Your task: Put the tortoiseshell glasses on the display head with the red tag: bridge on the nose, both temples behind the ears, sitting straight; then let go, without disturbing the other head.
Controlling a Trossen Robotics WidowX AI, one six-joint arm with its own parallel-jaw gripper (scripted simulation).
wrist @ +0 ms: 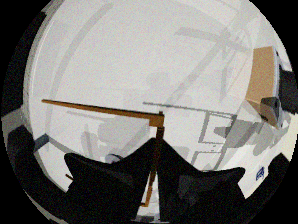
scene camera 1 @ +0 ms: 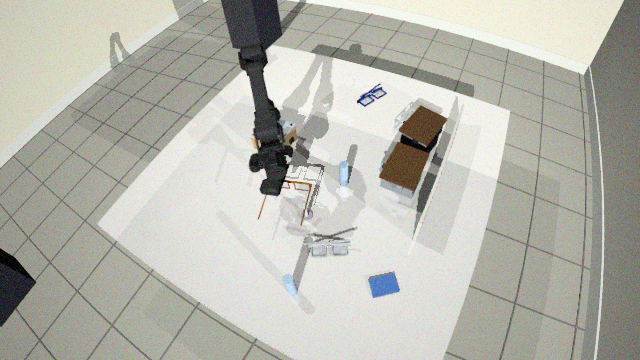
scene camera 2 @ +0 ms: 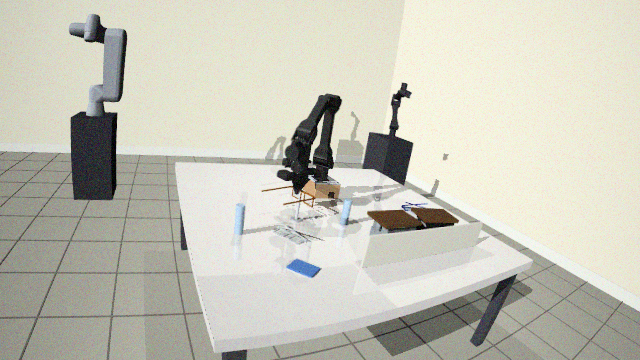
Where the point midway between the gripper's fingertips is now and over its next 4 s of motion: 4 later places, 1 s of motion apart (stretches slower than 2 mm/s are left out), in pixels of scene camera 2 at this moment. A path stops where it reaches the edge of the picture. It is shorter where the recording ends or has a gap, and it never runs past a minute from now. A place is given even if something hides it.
The gripper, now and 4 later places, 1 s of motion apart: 296, 194; 299, 188; 322, 185; 349, 188; 348, 196
